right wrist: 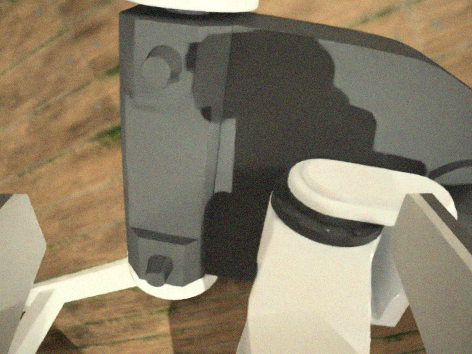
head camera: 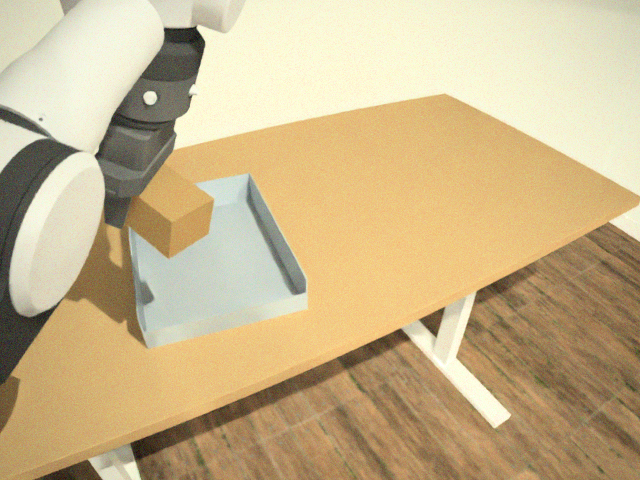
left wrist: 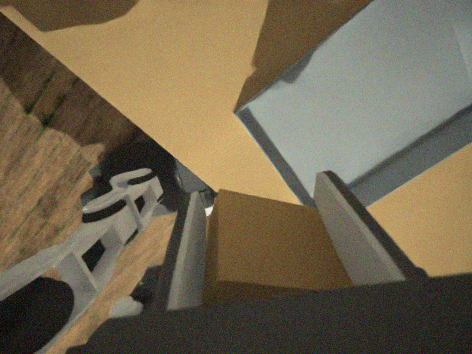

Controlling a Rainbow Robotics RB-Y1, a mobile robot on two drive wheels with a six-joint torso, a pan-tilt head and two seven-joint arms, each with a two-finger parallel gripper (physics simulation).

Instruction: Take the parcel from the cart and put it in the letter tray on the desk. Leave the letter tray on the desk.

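Places are measured from the robot's base along level axes (x ahead, y right, z down), in centimetres.
Where they show: left gripper, fingertip midpoint: (head camera: 128, 205) (left wrist: 257, 194); right gripper, fingertip midpoint: (right wrist: 218, 221).
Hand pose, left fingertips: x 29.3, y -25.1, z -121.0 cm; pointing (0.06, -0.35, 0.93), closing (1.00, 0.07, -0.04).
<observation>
Things, the pixels of their centre, and the offset from my left fingertips. "pt": a spot on its surface instead. Level surfaces: height alone.
- parcel, body centre: (left wrist: 249, 284) (head camera: 162, 206) dx -1.7, dy +5.0, dz -1.1 cm
- letter tray, body centre: (head camera: 205, 246) (left wrist: 370, 109) dx +21.3, dy +0.8, dz +22.6 cm
- desk, its level: dz +25.9 cm
- white desk leg, surface spot: (head camera: 454, 330) pt dx +73.1, dy +68.2, dz +98.1 cm
The parcel (head camera: 173, 211) (left wrist: 275, 245) is a plain brown box. My left gripper (head camera: 133, 209) (left wrist: 257, 194) is shut on it and holds it up, tilted in the head camera picture, in front of the tray's back left part. The letter tray (head camera: 227, 320) (left wrist: 360, 100) is pale blue-grey with low walls and sits on the desk (head camera: 413, 206) (left wrist: 175, 90). The parcel hides the tray's back left corner in the head camera. My right gripper (right wrist: 218, 221) is open, its fingers wide apart with no object between them. The cart does not show.
The desk's front edge runs diagonally across the head camera view, with a white desk leg (head camera: 454, 330) below it. The robot's dark grey base (right wrist: 170, 155) and a white body joint (right wrist: 315, 280) lie below the right gripper. A pale wall (head camera: 387, 46) stands behind the desk.
</observation>
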